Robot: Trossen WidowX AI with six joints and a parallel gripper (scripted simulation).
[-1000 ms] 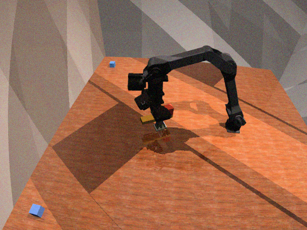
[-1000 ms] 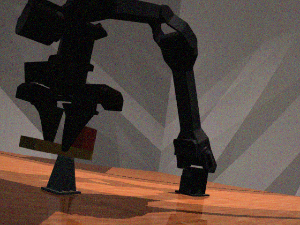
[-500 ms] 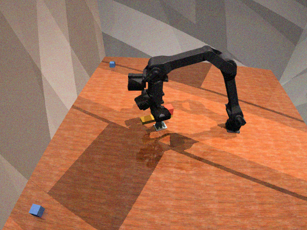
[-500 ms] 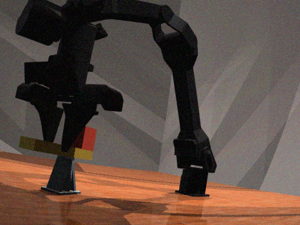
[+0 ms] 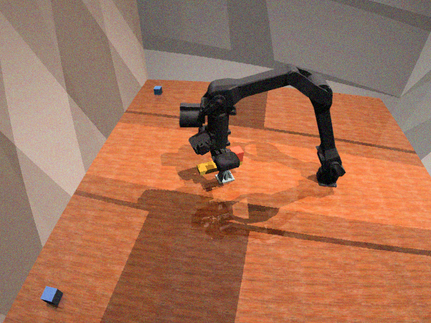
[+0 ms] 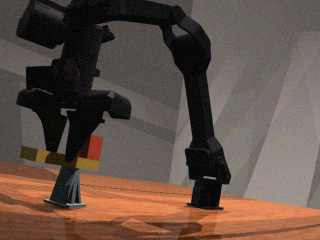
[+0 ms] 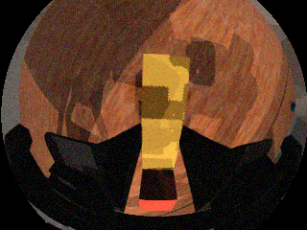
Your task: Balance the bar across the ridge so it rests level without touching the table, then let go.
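The bar lies 30 mm behind my gripper tip, 20 mm to the right of it and 10 mm above it.
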